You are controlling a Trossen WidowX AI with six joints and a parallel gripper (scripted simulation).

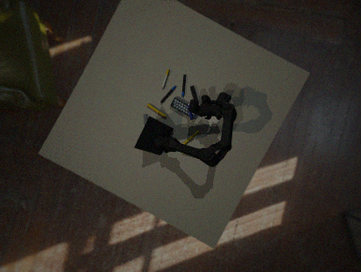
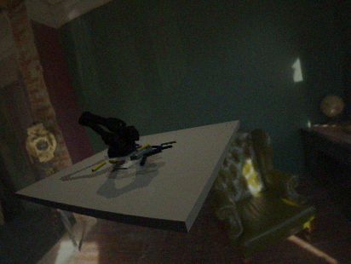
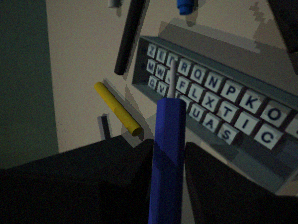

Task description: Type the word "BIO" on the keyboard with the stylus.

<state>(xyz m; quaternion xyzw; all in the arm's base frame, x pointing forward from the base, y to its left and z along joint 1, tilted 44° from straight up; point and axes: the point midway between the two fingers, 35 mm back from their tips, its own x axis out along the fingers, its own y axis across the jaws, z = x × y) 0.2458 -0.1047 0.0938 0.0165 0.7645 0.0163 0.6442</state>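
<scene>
My gripper tip is now 10 mm short of the blue stylus and 10 mm to the right of it. From my gripper tip the other things lie so: white note 10 mm ahead, 160 mm to the right, 80 mm below; then grey stylus tip 40 mm ahead, 20 mm to the left, 20 mm below.
</scene>
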